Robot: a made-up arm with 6 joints. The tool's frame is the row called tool.
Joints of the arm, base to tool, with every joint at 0 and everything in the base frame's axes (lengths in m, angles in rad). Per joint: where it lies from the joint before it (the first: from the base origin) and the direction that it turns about. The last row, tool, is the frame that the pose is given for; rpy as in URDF.
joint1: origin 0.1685 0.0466 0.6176 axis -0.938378 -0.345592 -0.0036
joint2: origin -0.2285 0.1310 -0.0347 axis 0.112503 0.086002 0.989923
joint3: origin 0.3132 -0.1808 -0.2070 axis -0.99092 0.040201 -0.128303
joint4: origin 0.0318 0.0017 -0.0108 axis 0 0 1
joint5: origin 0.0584 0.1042 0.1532 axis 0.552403 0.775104 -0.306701
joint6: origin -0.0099 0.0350 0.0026 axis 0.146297 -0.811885 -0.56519
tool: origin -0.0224 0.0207 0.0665 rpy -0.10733 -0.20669 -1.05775
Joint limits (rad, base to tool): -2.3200..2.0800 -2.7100..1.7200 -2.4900..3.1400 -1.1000..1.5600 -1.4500..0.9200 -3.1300..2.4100
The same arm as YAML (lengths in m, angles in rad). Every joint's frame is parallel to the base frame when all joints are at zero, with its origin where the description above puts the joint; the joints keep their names.
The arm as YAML. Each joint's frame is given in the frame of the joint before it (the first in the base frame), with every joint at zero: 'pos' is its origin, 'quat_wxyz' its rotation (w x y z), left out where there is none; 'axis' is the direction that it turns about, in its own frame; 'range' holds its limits. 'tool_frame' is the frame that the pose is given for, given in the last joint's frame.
length_unit: m
angle_unit: rad
joints:
  - joint: joint1
    pos: [0.1685, 0.0466, 0.6176]
    axis: [-0.938378, -0.345592, -0.0036]
    range: [-2.32, 2.08]
  - joint: joint2
    pos: [-0.2285, 0.131, -0.0347]
    axis: [0.112503, 0.086002, 0.989923]
    range: [-2.71, 1.72]
  - joint: joint3
    pos: [0.3132, -0.1808, -0.207]
    axis: [-0.99092, 0.040201, -0.128303]
    range: [-2.49, 3.14]
  - joint: joint4
    pos: [0.0318, 0.0017, -0.0108]
    axis: "+z"
    range: [-1.1, 1.56]
  - joint: joint5
    pos: [0.0584, 0.1042, 0.1532]
    axis: [0.552403, 0.775104, -0.306701]
    range: [-1.45, 0.92]
  - joint: joint6
    pos: [-0.0099, 0.035, 0.0026]
    axis: [0.146297, -0.811885, -0.56519]
    range: [-3.13, 2.41]
tool_frame:
  pos: [-0.0224, 0.0207, 0.0665]
  quat_wxyz: [0.854741, -0.09804, -0.062019, -0.505925]

